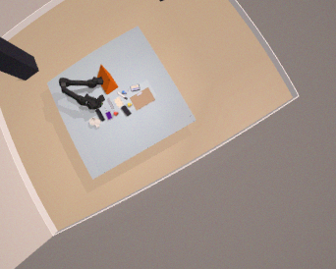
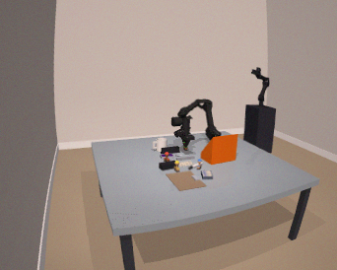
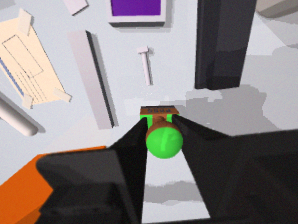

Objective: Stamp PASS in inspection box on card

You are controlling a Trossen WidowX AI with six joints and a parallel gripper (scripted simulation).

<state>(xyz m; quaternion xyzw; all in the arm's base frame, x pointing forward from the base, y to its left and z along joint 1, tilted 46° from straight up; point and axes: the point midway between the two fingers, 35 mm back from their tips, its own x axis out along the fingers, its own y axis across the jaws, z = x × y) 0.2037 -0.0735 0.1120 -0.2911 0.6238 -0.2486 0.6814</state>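
Right now my gripper tip is 140 mm short of the purple ink pad, 10 mm to the right of it and 50 mm above it. The rest, counted from my gripper tip: long grey bar 30 mm ahead, 80 mm to the left, 50 mm below; t-shaped pin 60 mm ahead, 10 mm to the left, 50 mm below; green-knobbed stamp right at my gripper tip.
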